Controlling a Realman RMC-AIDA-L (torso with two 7-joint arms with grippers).
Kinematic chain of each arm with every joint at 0, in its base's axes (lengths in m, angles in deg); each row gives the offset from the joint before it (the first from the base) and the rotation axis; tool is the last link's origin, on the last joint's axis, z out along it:
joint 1: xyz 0 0 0.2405 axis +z
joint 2: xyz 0 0 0 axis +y
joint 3: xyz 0 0 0.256 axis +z
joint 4: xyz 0 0 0 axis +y
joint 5: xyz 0 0 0.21 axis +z
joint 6: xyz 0 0 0 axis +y
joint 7: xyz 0 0 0.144 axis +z
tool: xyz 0 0 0
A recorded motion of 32 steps. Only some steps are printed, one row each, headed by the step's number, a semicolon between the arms.
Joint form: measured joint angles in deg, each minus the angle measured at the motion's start. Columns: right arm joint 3, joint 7, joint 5, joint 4, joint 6, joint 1, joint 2; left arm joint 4, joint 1, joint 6, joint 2, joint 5, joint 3, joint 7.
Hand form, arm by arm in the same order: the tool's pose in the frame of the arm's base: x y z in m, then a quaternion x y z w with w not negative. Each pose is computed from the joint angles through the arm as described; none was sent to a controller.
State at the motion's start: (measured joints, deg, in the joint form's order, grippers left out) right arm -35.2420 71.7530 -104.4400 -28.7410 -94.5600 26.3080 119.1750; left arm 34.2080 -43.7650 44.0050 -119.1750 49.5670 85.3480 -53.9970
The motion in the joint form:
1: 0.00 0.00 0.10 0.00 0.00 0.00 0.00; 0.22 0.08 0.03 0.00 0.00 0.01 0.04
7: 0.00 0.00 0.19 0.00 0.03 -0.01 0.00; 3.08 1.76 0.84 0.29 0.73 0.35 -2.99
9: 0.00 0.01 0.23 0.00 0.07 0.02 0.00; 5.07 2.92 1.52 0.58 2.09 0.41 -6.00
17: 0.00 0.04 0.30 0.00 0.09 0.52 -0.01; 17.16 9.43 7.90 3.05 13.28 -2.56 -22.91
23: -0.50 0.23 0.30 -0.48 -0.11 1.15 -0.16; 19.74 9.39 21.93 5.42 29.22 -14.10 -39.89
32: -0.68 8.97 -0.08 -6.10 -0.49 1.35 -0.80; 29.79 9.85 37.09 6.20 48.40 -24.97 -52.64
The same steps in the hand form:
1: 0.2711 0.3021 -0.0017 -0.88971 0.23339 0.36440 0.14547; -0.1184 0.4397 -0.0425 -0.88252 -0.07934 -0.32208 0.33336
7: 0.2711 0.3023 -0.0016 -0.88939 0.23349 0.36485 0.14612; -0.1165 0.4358 -0.0365 -0.87972 -0.08600 -0.33669 0.32455
9: 0.2710 0.3025 -0.0015 -0.88929 0.23344 0.36499 0.14645; -0.1161 0.4328 -0.0325 -0.87952 -0.09303 -0.34419 0.31517
17: 0.2683 0.3050 -0.0013 -0.89003 0.22978 0.36598 0.14526; -0.1181 0.4153 0.0035 -0.88504 -0.10865 -0.36483 0.26795
23: 0.2644 0.3083 0.0000 -0.89389 0.22118 0.36361 0.14080; -0.1339 0.4083 0.0386 -0.90634 -0.14910 -0.34055 0.20087
32: 0.2609 0.3188 0.0197 -0.89180 0.24749 0.35351 0.13591; -0.1434 0.3900 0.0722 -0.94261 -0.14930 -0.25113 0.16166

